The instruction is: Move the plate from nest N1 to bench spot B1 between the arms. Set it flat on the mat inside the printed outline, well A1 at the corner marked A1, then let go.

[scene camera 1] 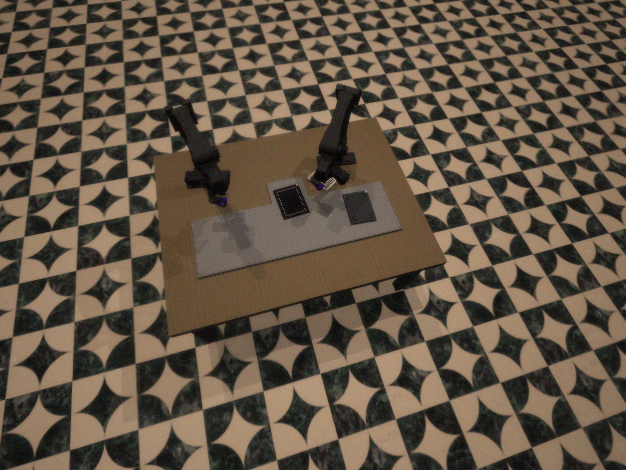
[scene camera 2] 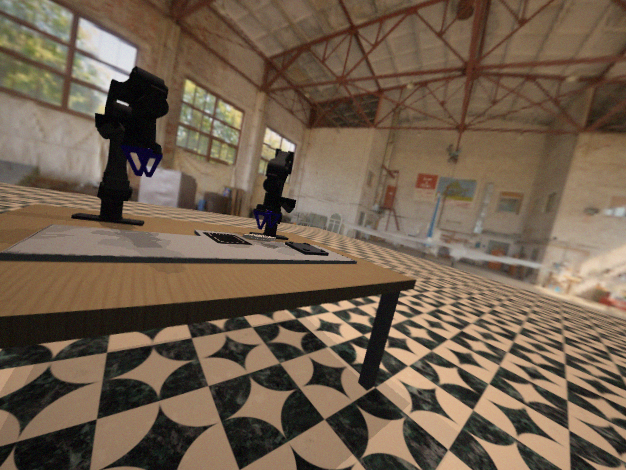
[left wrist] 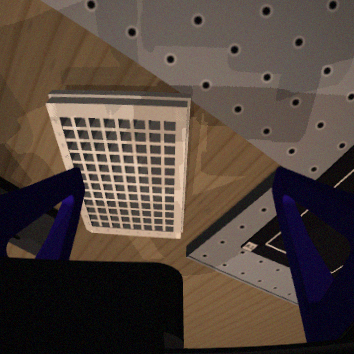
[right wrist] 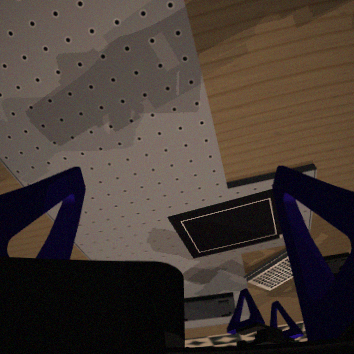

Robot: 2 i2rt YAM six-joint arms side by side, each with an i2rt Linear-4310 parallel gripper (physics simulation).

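Where they show: left gripper, between the fingertips: (scene camera 1: pixel 324 183) (scene camera 2: pixel 265 228) (left wrist: pixel 177 177) (right wrist: pixel 259 295); right gripper, between the fingertips: (scene camera 1: pixel 225 196) (scene camera 2: pixel 143 176) (right wrist: pixel 178 176); left arm's base, origin of its link: (scene camera 1: pixel 336 160); right arm's base, origin of its link: (scene camera 2: pixel 110 220).
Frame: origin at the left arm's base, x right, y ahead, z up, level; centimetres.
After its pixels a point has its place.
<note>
The white plate (scene camera 1: pixel 329 183) {x 6.9, y 15.2, z 2.4 cm} (scene camera 2: pixel 260 235) {x 8.7, y 9.3, z 1.8 cm} (left wrist: pixel 125 111) {x 6.7, y 16.8, z 2.6 cm} (right wrist: pixel 270 276) {x 8.6, y 14.2, z 2.1 cm} lies on the wooden table by the bench board, wells up and askew; one corner meets the board's edge in the left wrist view. I cannot tell if it is tilted. Nest N1 (scene camera 1: pixel 359 207) {x -4.3, y 30.6, z 2.5 cm} (scene camera 2: pixel 306 247) {x -4.1, y 30.7, z 2.5 cm} (right wrist: pixel 209 307) {x -3.1, y 28.0, z 2.5 cm} is a dark, empty holder. Spot B1's black mat (scene camera 1: pixel 291 201) {x 26.5, y 22.1, z 1.5 cm} (scene camera 2: pixel 226 237) {x 26.5, y 20.7, z 1.5 cm} (left wrist: pixel 265 252) {x 24.3, y 13.4, z 1.5 cm} (right wrist: pixel 227 227) {x 26.8, y 22.4, z 1.5 cm} has a white outline; its A1 label (left wrist: pixel 249 246) {x 22.5, y 13.0, z 1.5 cm} shows. My left gripper (scene camera 1: pixel 319 185) {x 10.2, y 17.5, z 6.4 cm} (scene camera 2: pixel 261 227) {x 10.2, y 17.5, z 6.4 cm} (left wrist: pixel 177 177) {x 10.2, y 17.5, z 6.4 cm} (right wrist: pixel 259 295) {x 10.2, y 17.5, z 6.4 cm} is open above the plate. My right gripper (scene camera 1: pixel 221 201) {x 54.0, y 26.2, z 18.1 cm} (scene camera 2: pixel 143 174) {x 54.0, y 26.2, z 18.1 cm} (right wrist: pixel 178 176) {x 54.0, y 26.2, z 18.1 cm} is open and high.
The grey perforated board (scene camera 1: pixel 273 237) {x 37.1, y 39.4, z 1.3 cm} (scene camera 2: pixel 166 250) {x 46.0, y 44.6, z 1.3 cm} (left wrist: pixel 220 65) {x 9.2, y 22.0, z 1.3 cm} (right wrist: pixel 165 135) {x 45.7, y 28.6, z 1.3 cm} bears the nest and the mat. The wooden table (scene camera 1: pixel 303 288) {x 27.7, y 64.1, z 0.0 cm} (scene camera 2: pixel 202 283) {x 39.5, y 62.8, z 0.0 cm} surrounds it. The two arm bases stand on the table beyond the board in scene camera 1.
</note>
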